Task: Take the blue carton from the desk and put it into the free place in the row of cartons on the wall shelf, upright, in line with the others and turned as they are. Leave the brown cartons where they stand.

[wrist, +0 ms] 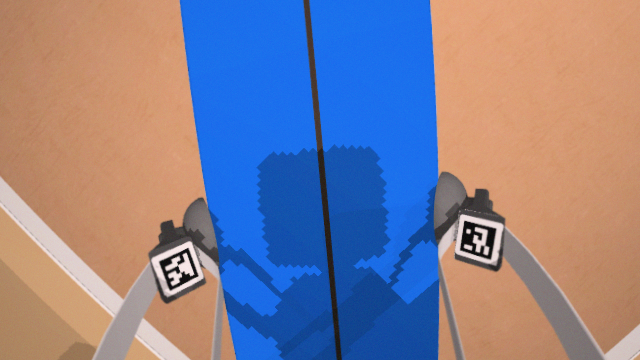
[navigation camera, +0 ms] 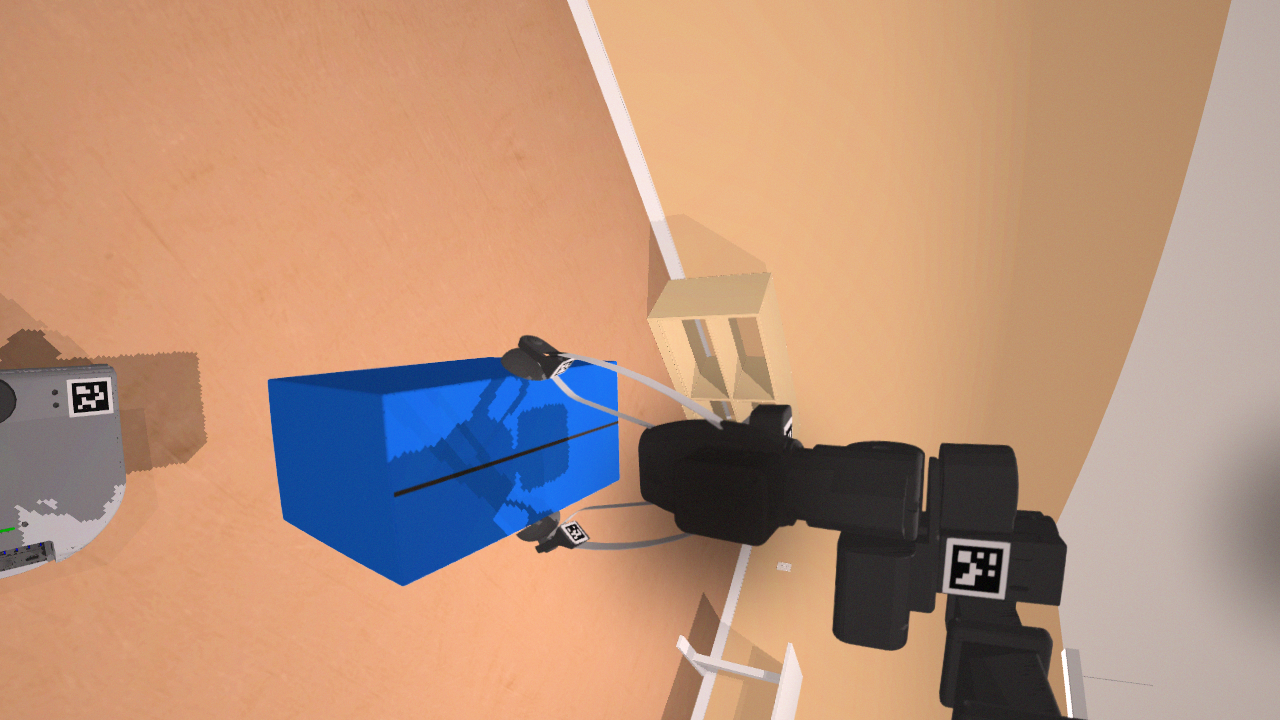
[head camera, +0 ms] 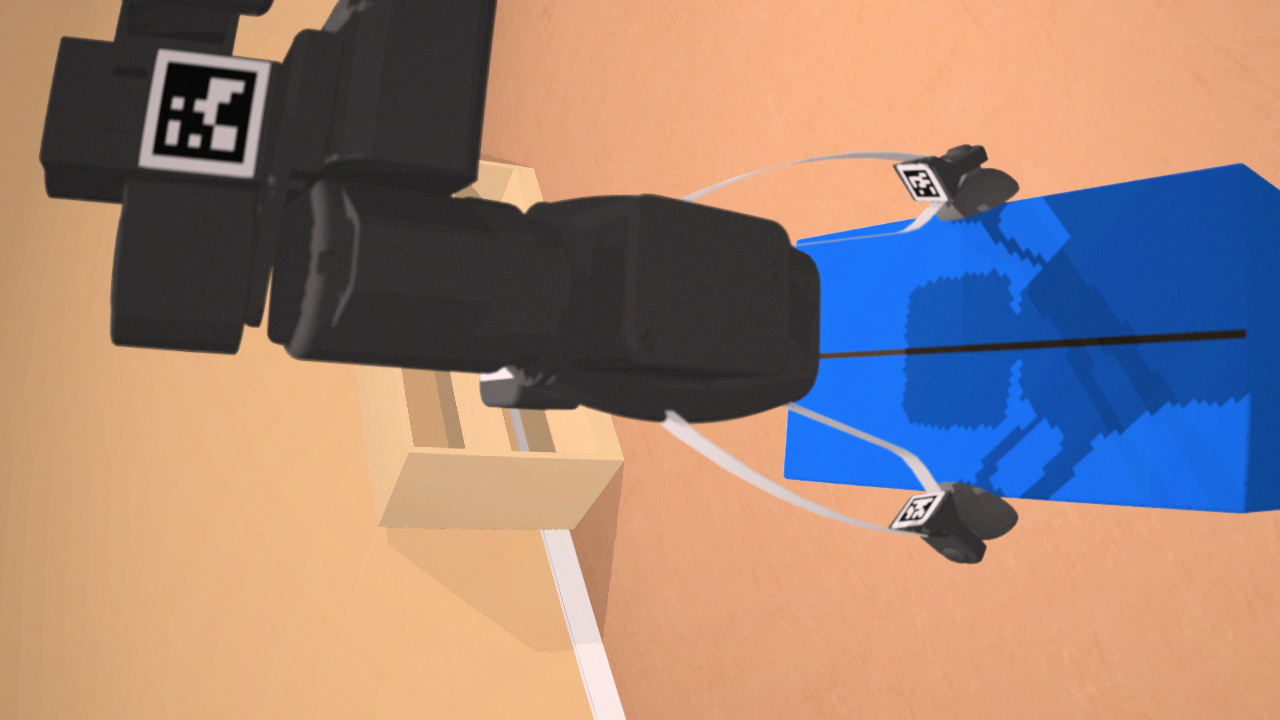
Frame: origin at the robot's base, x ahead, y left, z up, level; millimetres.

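Seen in the pictures: gripper, fingertip midpoint: [navigation camera: 517,445] [head camera: 1001,352].
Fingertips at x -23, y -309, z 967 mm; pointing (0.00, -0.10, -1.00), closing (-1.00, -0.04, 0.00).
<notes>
A point is followed by its place in that frame.
The blue carton [head camera: 1154,268] @(x -50, y -218, z 987 mm) [navigation camera: 335,447] @(x -4, y -178, z 923 mm) [wrist: 250,75] is a long block with a thin dark stripe along one face. My gripper [head camera: 982,353] @(x -23, y -309, z 967 mm) [navigation camera: 535,445] @(x -23, y -309, z 967 mm) [wrist: 325,209] @(x -23, y -309, z 967 mm) is shut on it, with one rubber fingertip against each long side. The striped face is turned to the palm and the wrist camera. The carton is held clear of the floor. The palm hides one end of it in the head view. In the wrist view it runs out of the picture at top and bottom. The brown cartons, their row and the desk do not show.
A pale wooden open cabinet [head camera: 501,492] @(x 279, y -2481, z 302 mm) [navigation camera: 716,295] @(x 283, y -2486, z 348 mm) stands at the wall behind the gripper, partly hidden by it. A white frame [navigation camera: 787,685] stands at the bottom of the navigation view. The robot base [navigation camera: 62,465] @(x -106, y -85, z 160 mm) shows at its left edge.
</notes>
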